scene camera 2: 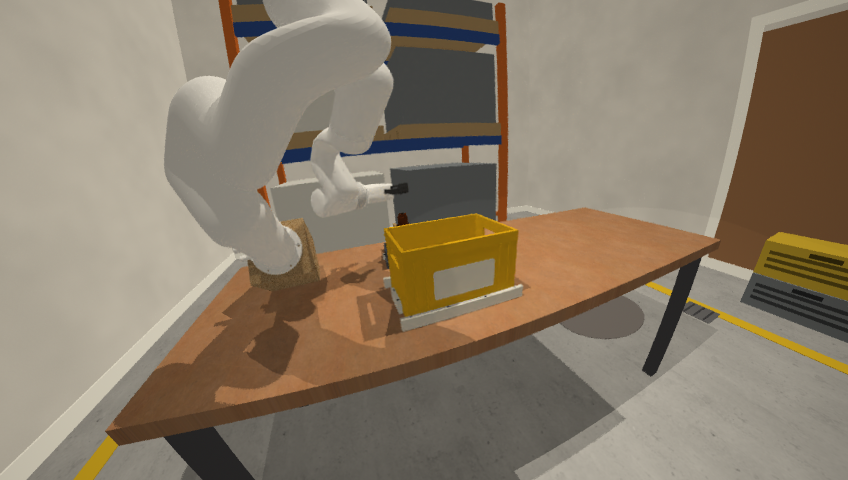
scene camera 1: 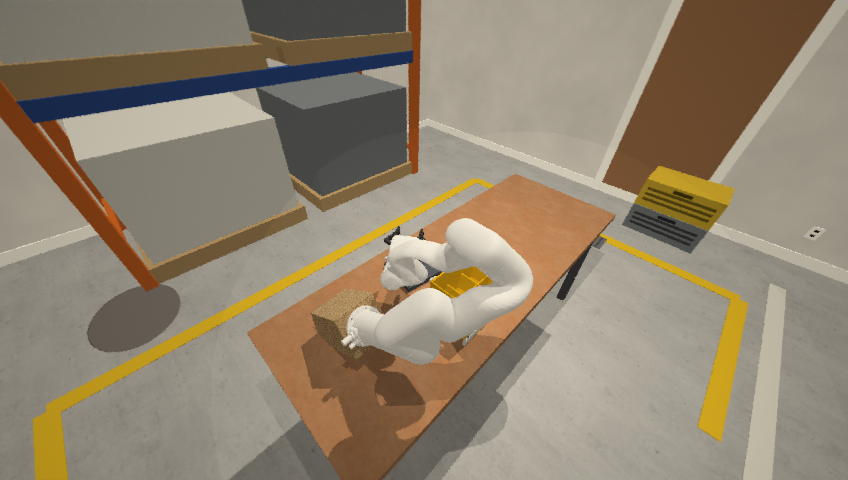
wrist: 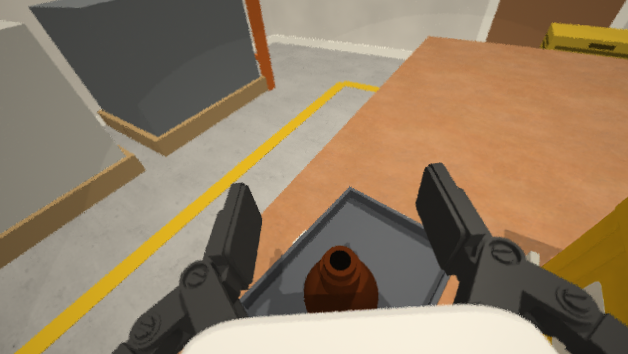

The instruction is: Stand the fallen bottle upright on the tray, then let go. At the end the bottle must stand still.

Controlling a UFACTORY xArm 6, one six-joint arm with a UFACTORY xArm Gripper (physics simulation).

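Places are measured from the arm's base along level axes (x left, y ahead, z down), in metres.
Pixels of known places: gripper, fingertip midpoint: (scene camera 2: 397, 187) (scene camera 1: 410, 230) (wrist: 335, 192); arm's base at its link origin: (scene camera 2: 277, 250) (scene camera 1: 364, 325).
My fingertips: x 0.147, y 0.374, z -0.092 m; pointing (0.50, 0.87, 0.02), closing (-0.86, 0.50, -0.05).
Observation:
For each thing: its middle in the pictures, then the offset to it from my fingertips. Level surfaces: height alone.
- brown bottle at the middle of its body: (wrist: 340, 295) (scene camera 2: 404, 234) dx +0.000, dy +0.008, dz +0.168 m
- dark grey tray at the middle of its body: (wrist: 354, 278) (scene camera 1: 418, 265) dx +0.002, dy +0.059, dz +0.238 m
- yellow crate at the middle of its body: (scene camera 2: 448, 262) (scene camera 1: 470, 291) dx -0.291, dy +0.030, dz +0.163 m
- brown table at its surface level: dz +0.250 m
The brown bottle (wrist: 340, 287) (scene camera 2: 402, 218) stands upright on the dark grey tray (wrist: 395, 232) (scene camera 1: 429, 273). In the wrist view I look down on its open mouth, and its lower part is hidden by my white gripper housing. In scene camera 2, its top shows behind the yellow crate. The arm hides it in scene camera 1. My gripper (wrist: 335, 192) (scene camera 1: 408, 233) (scene camera 2: 403, 188) is open and empty. It is above the bottle, with its two black fingers spread wide and apart from it.
The yellow crate (scene camera 2: 414, 282) (scene camera 1: 461, 281) (wrist: 595, 260) stands beside the tray on a white base frame (scene camera 2: 461, 308). The arm is mounted on a speckled block (scene camera 1: 330, 315) (scene camera 2: 308, 249) on the brown table (scene camera 1: 529, 205) (scene camera 2: 565, 255) (wrist: 450, 115). A shelf rack (scene camera 1: 414, 118) (scene camera 2: 502, 113) stands beyond the table.

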